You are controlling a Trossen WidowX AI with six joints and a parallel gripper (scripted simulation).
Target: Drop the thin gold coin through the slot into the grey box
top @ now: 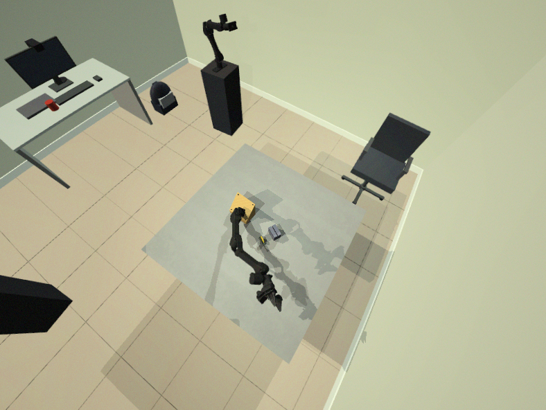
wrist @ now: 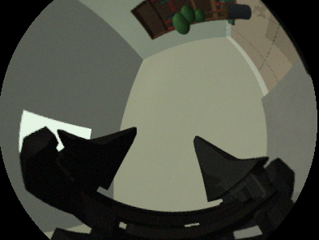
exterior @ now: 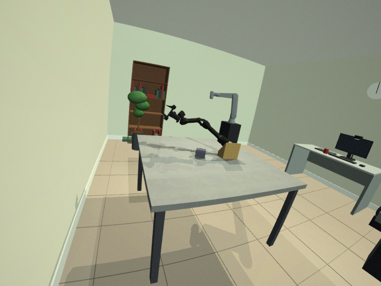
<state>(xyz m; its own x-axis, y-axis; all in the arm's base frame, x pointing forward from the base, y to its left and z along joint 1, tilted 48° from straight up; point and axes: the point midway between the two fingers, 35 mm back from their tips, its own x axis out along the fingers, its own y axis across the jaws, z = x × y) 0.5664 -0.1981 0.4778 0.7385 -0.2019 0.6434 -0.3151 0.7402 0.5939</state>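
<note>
My gripper tip is now 30 cm past the gold coin, 40 cm to the right of it and 34 cm above it.
</note>
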